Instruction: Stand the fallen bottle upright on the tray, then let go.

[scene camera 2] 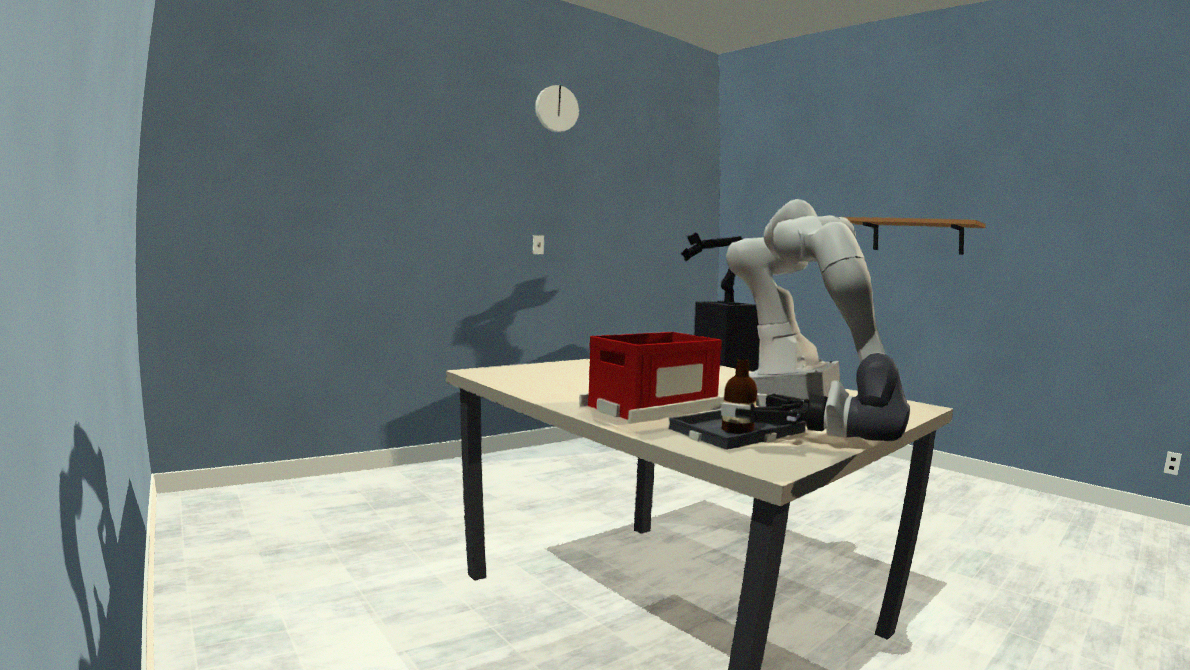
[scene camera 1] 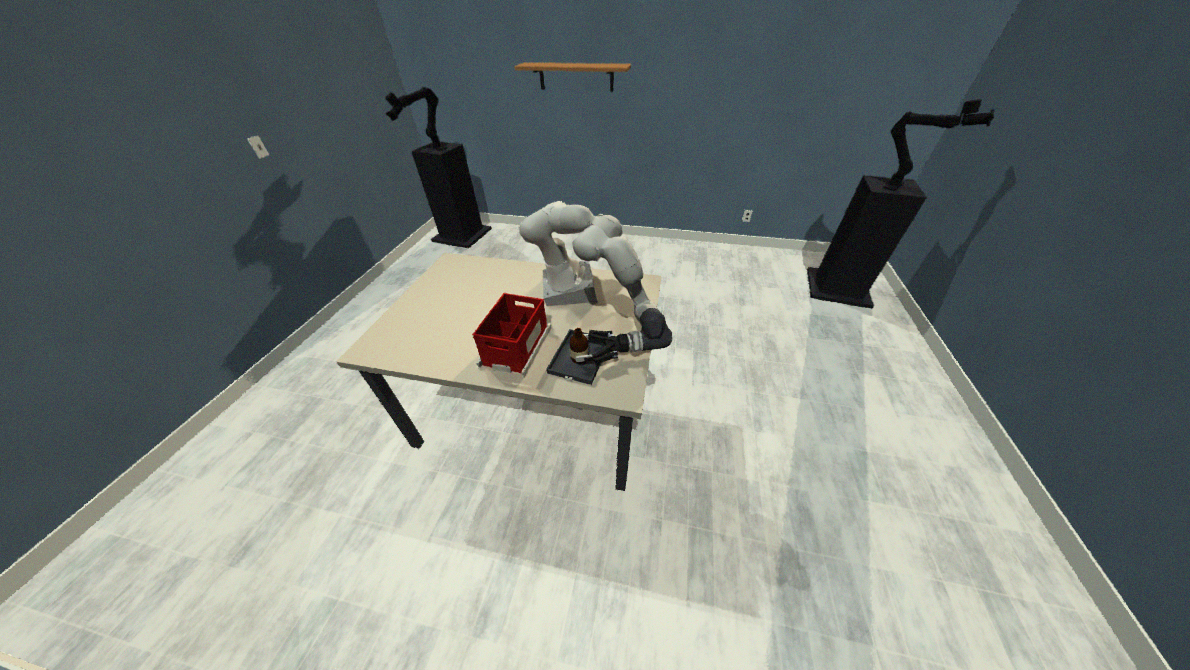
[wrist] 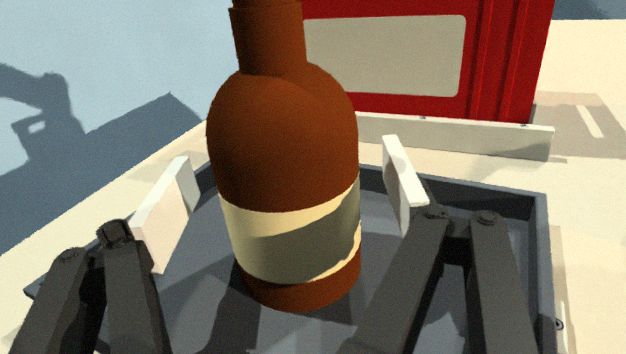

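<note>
A brown bottle [scene camera 1: 578,342] [scene camera 2: 738,395] [wrist: 285,150] with a pale label stands upright, its base on the black tray [scene camera 1: 564,366] [scene camera 2: 699,426] [wrist: 544,240]. My gripper [scene camera 1: 585,347] [scene camera 2: 760,407] [wrist: 286,166] is open and comes in low and level over the tray from the arm's side. Its two white finger pads stand on either side of the bottle at label height. In the wrist view a gap shows between the bottle and each pad, wider on the left. The top of the bottle's neck is cut off in the wrist view.
A red crate [scene camera 1: 499,353] [scene camera 2: 616,378] [wrist: 510,60] with compartments stands beside the tray, with a low pale rail [scene camera 2: 678,409] [wrist: 500,140] along its side. Both stand on the table [scene camera 1: 433,332] [scene camera 2: 516,380]. Two black arms on pedestals [scene camera 1: 448,195] [scene camera 1: 870,237] stand farther back.
</note>
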